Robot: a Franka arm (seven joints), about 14 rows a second.
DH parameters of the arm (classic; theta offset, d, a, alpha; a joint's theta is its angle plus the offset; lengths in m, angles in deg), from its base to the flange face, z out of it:
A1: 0 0.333 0 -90
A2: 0 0 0 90
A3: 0 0.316 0.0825 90
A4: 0 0 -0.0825 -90
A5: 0 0.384 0 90
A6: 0 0 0.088 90
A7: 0 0.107 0 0
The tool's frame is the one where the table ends.
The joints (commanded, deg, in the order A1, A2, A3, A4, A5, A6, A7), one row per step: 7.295, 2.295, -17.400, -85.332, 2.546, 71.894, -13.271; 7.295, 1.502, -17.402, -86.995, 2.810, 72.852, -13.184; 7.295, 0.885, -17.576, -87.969, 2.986, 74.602, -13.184; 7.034, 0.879, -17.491, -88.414, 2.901, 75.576, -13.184; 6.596, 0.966, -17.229, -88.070, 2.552, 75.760, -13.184; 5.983, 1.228, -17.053, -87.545, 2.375, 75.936, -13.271; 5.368, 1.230, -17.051, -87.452, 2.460, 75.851, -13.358; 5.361, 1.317, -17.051, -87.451, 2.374, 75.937, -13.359; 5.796, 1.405, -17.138, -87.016, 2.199, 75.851, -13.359; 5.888, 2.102, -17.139, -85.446, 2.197, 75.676, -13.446; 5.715, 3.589, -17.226, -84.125, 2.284, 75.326, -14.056; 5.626, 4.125, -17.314, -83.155, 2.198, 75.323, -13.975; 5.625, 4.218, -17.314, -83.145, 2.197, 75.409, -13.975
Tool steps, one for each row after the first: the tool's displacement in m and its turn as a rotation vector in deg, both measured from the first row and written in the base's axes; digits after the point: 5 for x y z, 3 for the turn. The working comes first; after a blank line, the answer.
Tool pose at each row, in the base's axes (x y z in m, rotation vector in deg; the steps are taken from these numbers as rounded here): 0.52390, -0.08396, 0.61793, -173.488, -5.367, 22.762; 0.52131, -0.08426, 0.61324, -173.053, -5.261, 22.476; 0.52132, -0.08652, 0.61300, -173.224, -4.999, 20.317; 0.52279, -0.08871, 0.61062, -173.486, -4.669, 19.554; 0.52341, -0.09114, 0.61266, -173.985, -4.345, 19.045; 0.52458, -0.09551, 0.61456, -174.345, -3.779, 18.451; 0.52345, -0.10090, 0.61518, -174.216, -2.999, 18.356; 0.52401, -0.10115, 0.61449, -174.320, -2.965, 18.397; 0.52502, -0.09827, 0.61698, -174.632, -3.476, 18.119; 0.52902, -0.09704, 0.62270, -175.088, -3.768, 17.137; 0.53587, -0.09829, 0.61907, -175.165, -4.288, 17.896; 0.53860, -0.09977, 0.62167, -175.570, -3.893, 17.328; 0.53925, -0.09977, 0.62099, -175.599, -3.886, 17.330

-0.00259, -0.00030, -0.00469, 0.463, -0.132, -0.128; -0.00258, -0.00256, -0.00493, 0.578, -1.538, -0.375; -0.00111, -0.00475, -0.00731, 0.400, -2.050, -0.595; -0.00049, -0.00718, -0.00527, -0.047, -2.421, -0.774; 0.00068, -0.01155, -0.00337, -0.364, -2.824, -1.127; -0.00045, -0.01694, -0.00275, -0.277, -2.851, -1.652; 0.00011, -0.01719, -0.00344, -0.387, -2.834, -1.661; 0.00112, -0.01431, -0.00095, -0.626, -3.058, -1.305; 0.00512, -0.01308, 0.00477, -0.943, -3.743, -1.106; 0.01197, -0.01433, 0.00114, -1.074, -3.277, -0.729; 0.01470, -0.01581, 0.00374, -1.432, -3.669, -0.963; 0.01535, -0.01581, 0.00306, -1.461, -3.670, -0.964
